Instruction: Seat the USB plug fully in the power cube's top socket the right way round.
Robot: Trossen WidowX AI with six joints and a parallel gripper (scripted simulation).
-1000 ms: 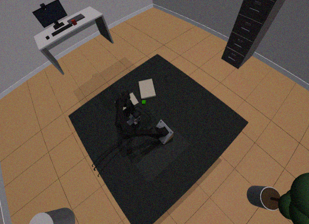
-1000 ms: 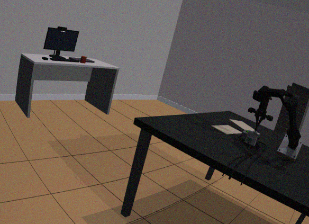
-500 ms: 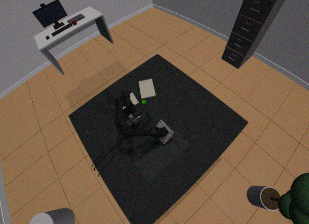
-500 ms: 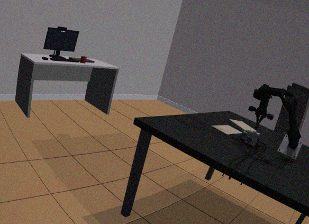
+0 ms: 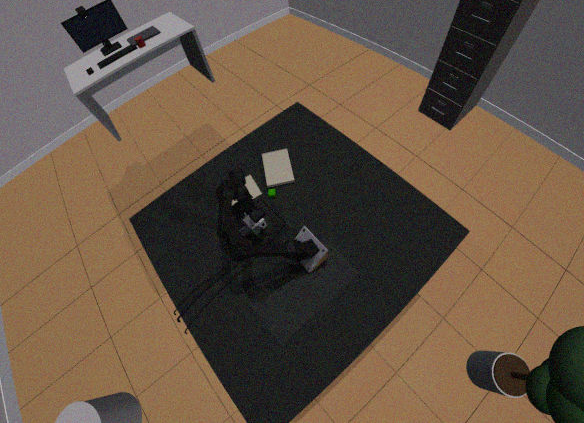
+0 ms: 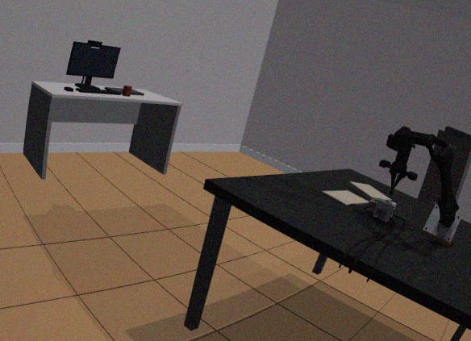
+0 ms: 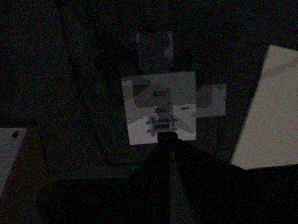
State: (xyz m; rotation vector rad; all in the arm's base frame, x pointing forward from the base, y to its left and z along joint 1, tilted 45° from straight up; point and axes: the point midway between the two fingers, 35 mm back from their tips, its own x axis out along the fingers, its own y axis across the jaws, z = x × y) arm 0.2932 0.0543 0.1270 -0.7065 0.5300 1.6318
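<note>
The USB plug lies 20 mm below my gripper tip. Also, from my gripper tip: small green block (110 mm ahead, 150 mm to the right, 120 mm below).
</note>
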